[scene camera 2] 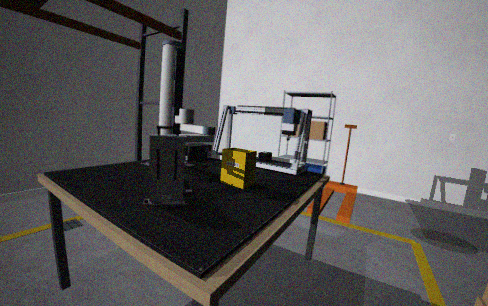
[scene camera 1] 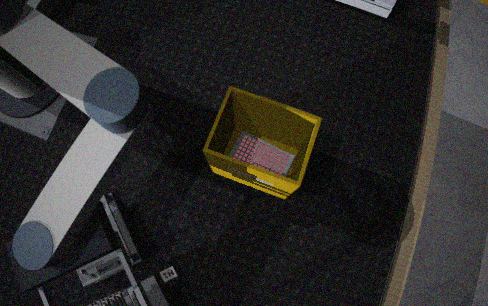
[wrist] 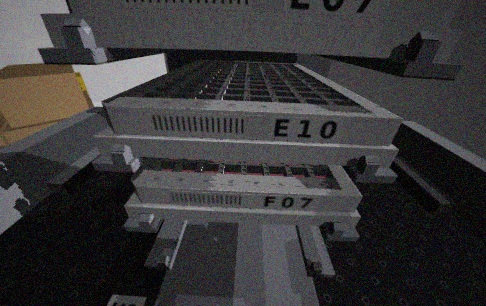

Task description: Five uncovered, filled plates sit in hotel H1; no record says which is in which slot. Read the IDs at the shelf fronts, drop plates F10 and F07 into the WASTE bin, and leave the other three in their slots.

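Pixels of known places: gripper, fingertip midpoint: (wrist: 250, 129); arm's base, origin of the base link: (scene camera 1: 32, 75).
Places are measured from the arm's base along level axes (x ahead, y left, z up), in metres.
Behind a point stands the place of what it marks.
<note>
In the wrist view, hotel H1 holds a plate marked E10 (wrist: 255, 124) {x 0.474, y -0.388, z 0.191 m}, a plate marked F07 (wrist: 250, 199) {x 0.474, y -0.388, z 0.163 m} directly below it, and part of a plate marked E07 (wrist: 200, 25) above. A pair of bare shelf rails shows below F07. My gripper (wrist: 250, 129) {x 0.510, y -0.421, z 0.167 m} is open and empty; its fingers stand left and right of the E10 and F07 fronts. The yellow WASTE bin (scene camera 1: 272, 176) {x 0.680, y -0.086, z 0.211 m} (scene camera 2: 238, 170) {x 0.686, y -0.086, z 0.109 m} stands on the table. A plate with pink wells (scene camera 1: 265, 154) {x 0.656, y -0.011, z 0.029 m} lies inside it, its ID not readable. The hotel tower (scene camera 2: 168, 165) {x 0.594, y -0.488, z 0.174 m} hides my gripper in scene camera 2.
An H1 label card (scene camera 1: 168, 273) {x 0.547, y -0.317, z 0.013 m} lies beside the hotel. A white-framed gantry machine (scene camera 2: 302, 145) {x 0.856, y 0.510, z 0.239 m} stands at the back of the table. The table's wooden edge (scene camera 1: 425, 150) {x 1.023, y 0.133, z 0.000 m} (scene camera 2: 125, 243) {x 0.715, y -0.750, z -0.013 m} runs beyond the bin. Cardboard boxes (wrist: 40, 100) show at the left of the wrist view.
</note>
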